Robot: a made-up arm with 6 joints.
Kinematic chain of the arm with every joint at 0, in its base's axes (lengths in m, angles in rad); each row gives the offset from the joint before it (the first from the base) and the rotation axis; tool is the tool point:
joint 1: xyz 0 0 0.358 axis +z
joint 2: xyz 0.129 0 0 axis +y
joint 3: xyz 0 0 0.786 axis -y
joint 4: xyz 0 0 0.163 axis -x
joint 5: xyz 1.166 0 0 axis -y
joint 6: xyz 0.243 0 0 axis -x
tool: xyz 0 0 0
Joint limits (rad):
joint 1: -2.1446..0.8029
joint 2: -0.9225..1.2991
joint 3: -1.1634..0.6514
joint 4: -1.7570..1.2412
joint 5: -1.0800..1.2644
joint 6: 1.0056..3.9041
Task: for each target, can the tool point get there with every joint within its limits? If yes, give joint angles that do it. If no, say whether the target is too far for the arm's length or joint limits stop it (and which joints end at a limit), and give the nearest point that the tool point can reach.
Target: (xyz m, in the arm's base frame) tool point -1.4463 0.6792 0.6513
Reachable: no: joint limits stop it (at a limit: joint 1, joint 2, joint 3, joint 5) | nearest point -0.5946 -0.4956 0.6713 | short by 1.451 m
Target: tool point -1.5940 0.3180 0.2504
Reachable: no: joint limits stop it (at a limit: joint 1, joint 3, joint 5) | nearest point -0.6265 -0.5449 0.2047 | short by 1.297 m
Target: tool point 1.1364 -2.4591 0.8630
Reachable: no: too far | nearest point 0.9042 -1.9565 0.7546 | short by 0.564 m
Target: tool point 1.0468 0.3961 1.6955
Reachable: yes | joints 0.4162 -0.2710 0.1825 0.3502 -0.8191 3.6799
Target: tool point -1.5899 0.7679 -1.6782
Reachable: no: too far | nearest point -0.4479 -0.3205 -0.6887 | short by 1.862 m
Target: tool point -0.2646 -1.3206 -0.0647
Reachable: yes | joints -1.8338 0.4962 -0.5195 -1.1864 -0.4004 2.2975
